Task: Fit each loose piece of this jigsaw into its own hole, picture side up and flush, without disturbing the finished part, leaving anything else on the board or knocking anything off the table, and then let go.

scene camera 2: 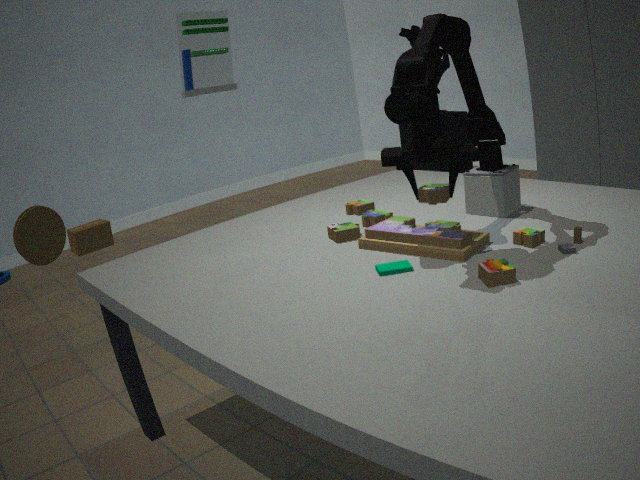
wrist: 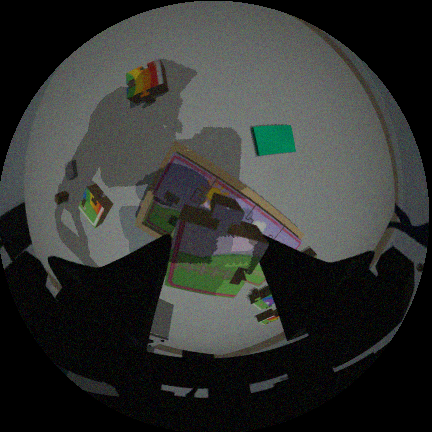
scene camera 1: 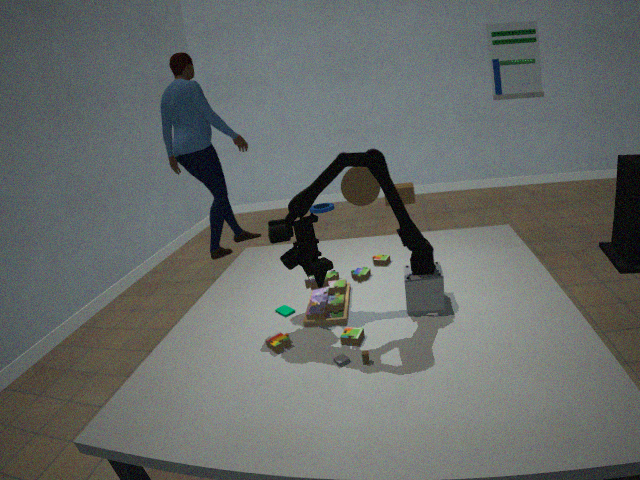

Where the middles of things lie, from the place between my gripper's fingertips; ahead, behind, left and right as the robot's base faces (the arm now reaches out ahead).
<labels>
I see my gripper 90 mm above the jigsaw board [scene camera 2: 479,238], 40 mm to the left of it and 10 mm past it.
</labels>
